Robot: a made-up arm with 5 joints.
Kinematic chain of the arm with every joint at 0, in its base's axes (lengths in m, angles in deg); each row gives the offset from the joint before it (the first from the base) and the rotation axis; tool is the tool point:
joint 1: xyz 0 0 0.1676 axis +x
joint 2: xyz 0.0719 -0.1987 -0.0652 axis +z
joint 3: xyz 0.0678 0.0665 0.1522 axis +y
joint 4: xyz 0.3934 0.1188 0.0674 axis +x
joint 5: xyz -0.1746 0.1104 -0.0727 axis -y
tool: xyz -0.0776 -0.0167 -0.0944
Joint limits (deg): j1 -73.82..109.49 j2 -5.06..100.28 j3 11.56..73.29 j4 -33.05..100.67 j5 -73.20..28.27
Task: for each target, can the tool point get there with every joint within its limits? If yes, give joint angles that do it. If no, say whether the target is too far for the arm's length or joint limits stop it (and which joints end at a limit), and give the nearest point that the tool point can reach.
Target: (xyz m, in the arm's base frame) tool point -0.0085 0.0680 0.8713
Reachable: no: joint limits stop it (at a limit: joint 3, joint 4, joint 5) | nearest point 0.0204 0.0342 0.5219 | short by 0.352 m
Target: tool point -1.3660 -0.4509 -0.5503
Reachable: no: too far | nearest point -0.3263 -0.0997 0.0088 | short by 1.232 m
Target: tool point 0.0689 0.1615 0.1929
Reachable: yes | joints -18.76 32.85 37.06 23.39 -62.51
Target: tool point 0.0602 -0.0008 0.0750
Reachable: yes | joints -33.75 8.89 65.22 -10.55 -5.70
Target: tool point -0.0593 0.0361 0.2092
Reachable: yes | joints 74.96 54.75 28.83 -12.84 -28.67
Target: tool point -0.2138 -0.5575 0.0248
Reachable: no: joint limits stop it (at a limit: joint 2, joint 3, joint 5) | nearest point -0.1726 -0.2775 0.0965 | short by 0.292 m
